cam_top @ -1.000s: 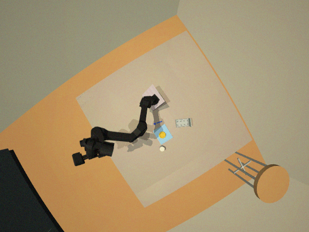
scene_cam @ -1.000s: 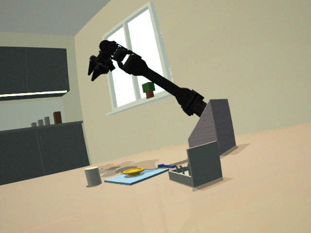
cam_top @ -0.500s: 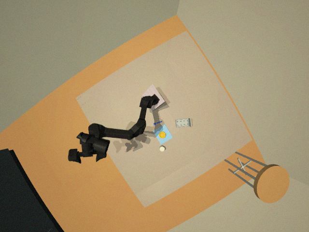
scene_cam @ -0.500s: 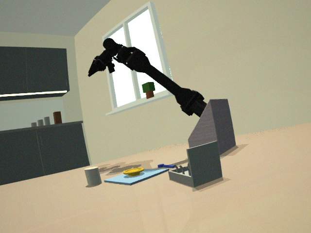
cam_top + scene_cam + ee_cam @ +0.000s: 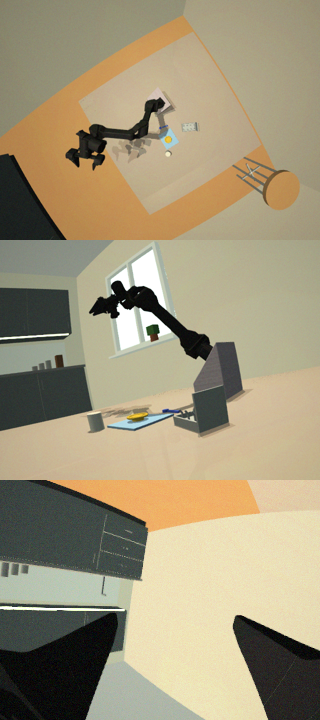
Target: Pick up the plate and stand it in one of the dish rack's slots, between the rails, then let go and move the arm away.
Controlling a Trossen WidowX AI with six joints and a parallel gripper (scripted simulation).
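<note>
The yellow plate lies 47 cm below my gripper tip, 42 cm to the left of it and 24 cm ahead of it. From my gripper tip the other things lie so: blue utensil (48 cm below, 45 cm to the left, 13 cm ahead); white cup (46 cm below, 34 cm to the left, 33 cm ahead); grey dish rack (63 cm to the left, 46 cm below, 28 cm ahead).
</note>
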